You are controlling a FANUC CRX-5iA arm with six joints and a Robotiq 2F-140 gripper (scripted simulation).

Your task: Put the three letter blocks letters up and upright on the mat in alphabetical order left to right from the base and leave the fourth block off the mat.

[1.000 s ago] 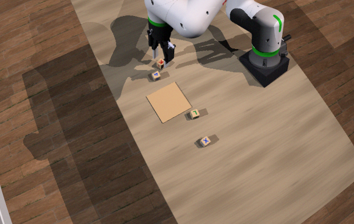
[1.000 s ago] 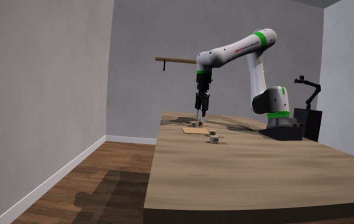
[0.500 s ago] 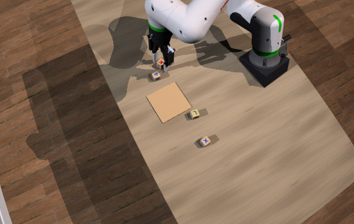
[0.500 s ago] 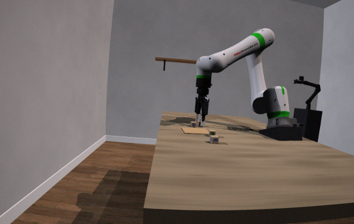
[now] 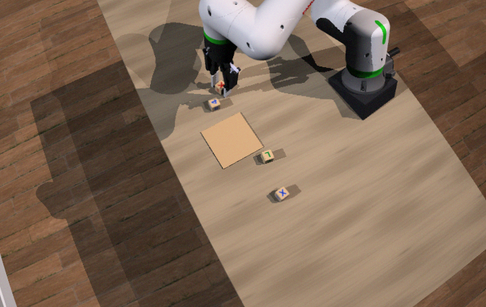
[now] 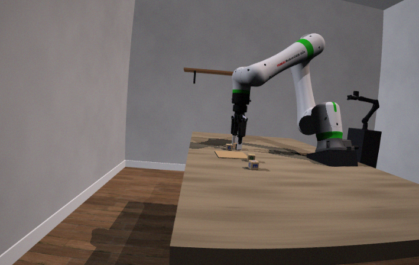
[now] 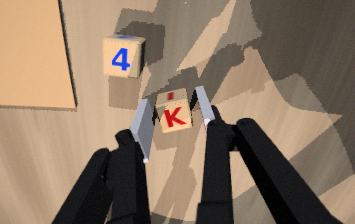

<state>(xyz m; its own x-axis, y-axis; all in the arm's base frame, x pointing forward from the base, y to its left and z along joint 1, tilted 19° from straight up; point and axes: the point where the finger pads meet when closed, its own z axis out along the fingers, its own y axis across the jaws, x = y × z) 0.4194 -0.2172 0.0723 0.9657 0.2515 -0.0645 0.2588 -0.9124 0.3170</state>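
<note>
Now: hand 2 cm above the red K block. Also, from my hand: 4 block (5 cm ahead, 4 cm to the left, 2 cm below); then L block (28 cm to the left, 2 cm below, 1 cm ahead); then tan mat (17 cm to the left, 7 cm ahead, 3 cm below).
</note>
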